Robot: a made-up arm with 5 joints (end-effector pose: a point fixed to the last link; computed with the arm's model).
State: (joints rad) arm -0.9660 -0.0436 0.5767 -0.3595 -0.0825
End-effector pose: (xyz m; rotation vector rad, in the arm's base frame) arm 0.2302 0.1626 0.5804 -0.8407 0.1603 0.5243
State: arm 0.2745 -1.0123 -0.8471 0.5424 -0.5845
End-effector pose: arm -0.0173 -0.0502 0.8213 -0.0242 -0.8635 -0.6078
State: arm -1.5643 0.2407 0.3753 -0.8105 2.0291
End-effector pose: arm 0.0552 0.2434 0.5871 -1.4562 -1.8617 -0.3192
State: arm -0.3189 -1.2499 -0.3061 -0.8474 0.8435
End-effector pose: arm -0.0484 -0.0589 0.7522 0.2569 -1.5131 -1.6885
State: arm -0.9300 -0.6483 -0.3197 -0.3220 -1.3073
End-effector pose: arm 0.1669 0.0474 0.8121 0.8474 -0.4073 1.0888
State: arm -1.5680 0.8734 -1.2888 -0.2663 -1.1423
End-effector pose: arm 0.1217 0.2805 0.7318 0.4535 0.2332 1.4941
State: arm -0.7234 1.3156 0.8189 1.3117 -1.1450
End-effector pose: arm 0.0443 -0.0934 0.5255 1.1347 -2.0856 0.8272
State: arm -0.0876 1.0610 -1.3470 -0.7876 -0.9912
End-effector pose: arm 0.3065 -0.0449 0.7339 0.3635 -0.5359 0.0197
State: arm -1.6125 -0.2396 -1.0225 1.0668 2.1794
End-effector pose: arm 0.0471 0.1544 0.7807 -1.4455 -1.9893 -0.4305
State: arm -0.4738 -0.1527 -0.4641 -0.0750 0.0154
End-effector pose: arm 0.2325 0.0351 0.7926 -0.4296 -0.4121 -0.2137
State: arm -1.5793 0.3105 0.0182 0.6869 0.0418
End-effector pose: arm 0.1041 0.2539 0.5306 -1.7044 0.2544 1.1652
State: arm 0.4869 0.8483 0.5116 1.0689 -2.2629
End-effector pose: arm 0.0316 -0.0407 0.4578 -1.3121 -1.8610 1.6739
